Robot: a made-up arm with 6 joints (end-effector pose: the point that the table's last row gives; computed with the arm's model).
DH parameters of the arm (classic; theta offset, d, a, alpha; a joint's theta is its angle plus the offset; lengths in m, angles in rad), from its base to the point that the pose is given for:
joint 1: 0 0.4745 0.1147 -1.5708
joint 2: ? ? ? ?
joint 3: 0 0 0.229 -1.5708
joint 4: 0 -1.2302 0 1.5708
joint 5: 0 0 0 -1.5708
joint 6: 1.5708 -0.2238 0 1.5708
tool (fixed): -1.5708 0 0 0
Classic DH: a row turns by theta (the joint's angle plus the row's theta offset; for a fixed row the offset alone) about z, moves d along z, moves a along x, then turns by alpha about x.
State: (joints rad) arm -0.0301 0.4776 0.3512 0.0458 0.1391 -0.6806
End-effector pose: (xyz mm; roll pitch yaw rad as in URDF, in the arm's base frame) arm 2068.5 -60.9 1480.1 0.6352 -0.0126 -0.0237
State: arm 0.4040 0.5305 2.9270 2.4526 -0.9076 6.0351
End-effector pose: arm -515.1 -342.2 2037.6 0.7345 0.0297 -2.2126
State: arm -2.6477 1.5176 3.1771 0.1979 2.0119 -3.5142
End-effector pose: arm -540.2 -336.0 1622.6 0.3524 0.5280 0.2866
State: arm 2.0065 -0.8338 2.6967 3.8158 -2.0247 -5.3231
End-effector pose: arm 545.6 -1469.5 392.3 2.9022 0.5045 2.7022
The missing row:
joint 2: -1.5708 0 1.048 3.1416
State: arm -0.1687 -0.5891 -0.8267 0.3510 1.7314 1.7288
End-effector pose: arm 797.5 -58.8 1488.9 -3.0466 -1.2184 1.2193
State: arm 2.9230 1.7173 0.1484 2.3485 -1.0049 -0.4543
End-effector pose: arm -1450.3 460.1 -1028.0 -2.6857 0.5646 2.1308
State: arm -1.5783 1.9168 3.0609 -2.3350 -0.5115 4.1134
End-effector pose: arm 68.5 -1413.6 1542.8 -3.1229 -1.2055 -0.1551
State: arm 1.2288 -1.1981 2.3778 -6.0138 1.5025 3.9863
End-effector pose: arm -661.1 -1679.9 -71.0 2.8874 1.1224 1.8879
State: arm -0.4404 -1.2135 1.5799 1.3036 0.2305 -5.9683
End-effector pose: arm -2069.5 1029.8 1107.2 1.5948 -0.2791 2.4699
